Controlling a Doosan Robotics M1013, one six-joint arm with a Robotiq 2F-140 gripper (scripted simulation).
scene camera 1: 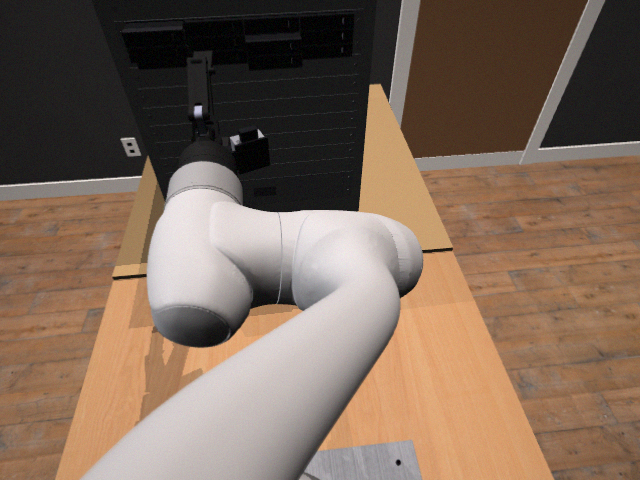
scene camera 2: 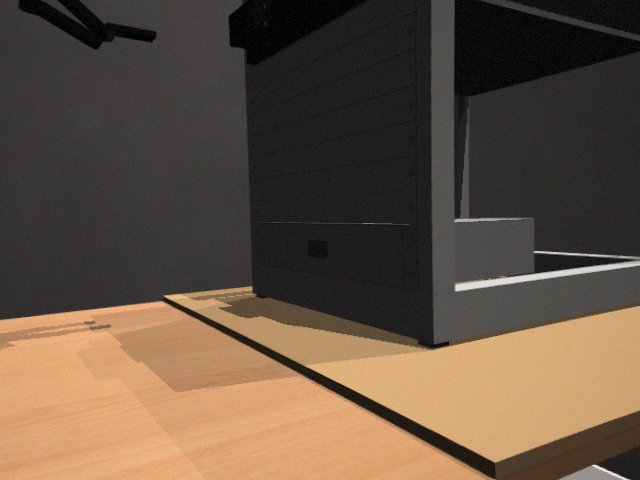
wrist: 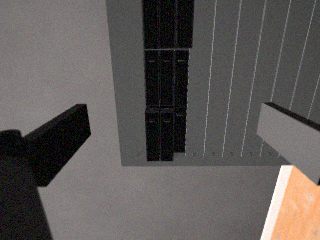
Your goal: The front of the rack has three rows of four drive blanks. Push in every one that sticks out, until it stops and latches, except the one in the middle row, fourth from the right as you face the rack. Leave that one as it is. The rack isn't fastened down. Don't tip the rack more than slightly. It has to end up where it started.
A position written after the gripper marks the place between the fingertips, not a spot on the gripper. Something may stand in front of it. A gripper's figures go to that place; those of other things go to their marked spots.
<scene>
The gripper (scene camera 1: 213, 99): 74 cm from the lens. A rack (scene camera 1: 315, 117): 104 cm from the lens. A tan board (scene camera 1: 391, 185) is 137 cm from the lens. The marked spots on the tan board and the rack are 43 cm apart.
</scene>
